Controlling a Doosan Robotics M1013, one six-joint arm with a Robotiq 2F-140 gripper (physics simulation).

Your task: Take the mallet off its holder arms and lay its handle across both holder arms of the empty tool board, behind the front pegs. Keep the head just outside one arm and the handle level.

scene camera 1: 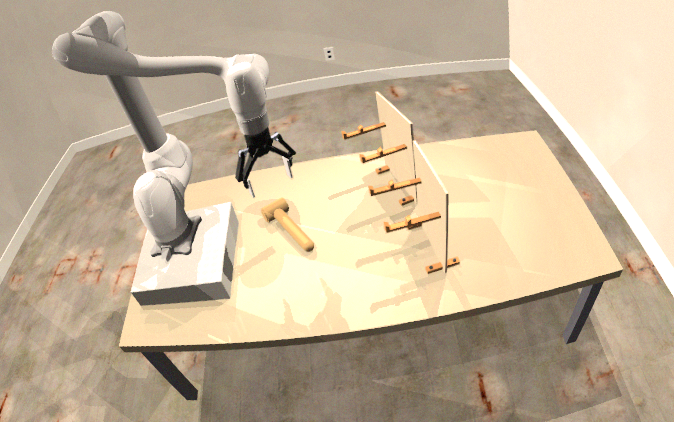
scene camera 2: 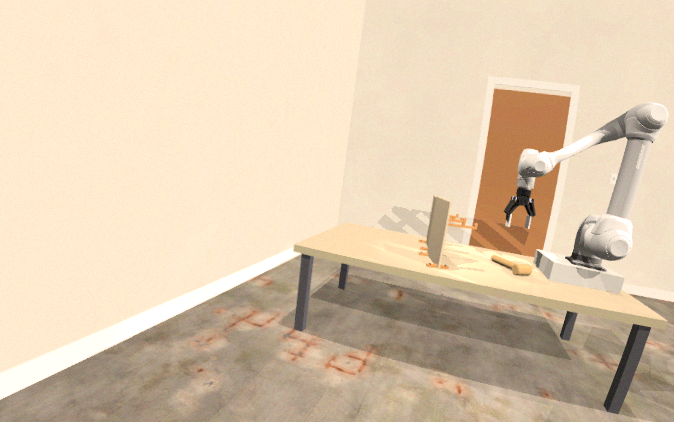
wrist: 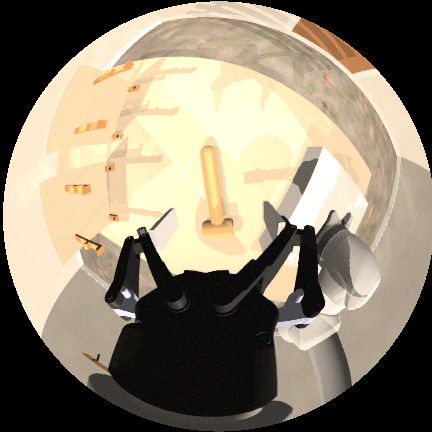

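Observation:
A wooden mallet rests on the table. My gripper, visible in the wrist view as well, is open and holds nothing.

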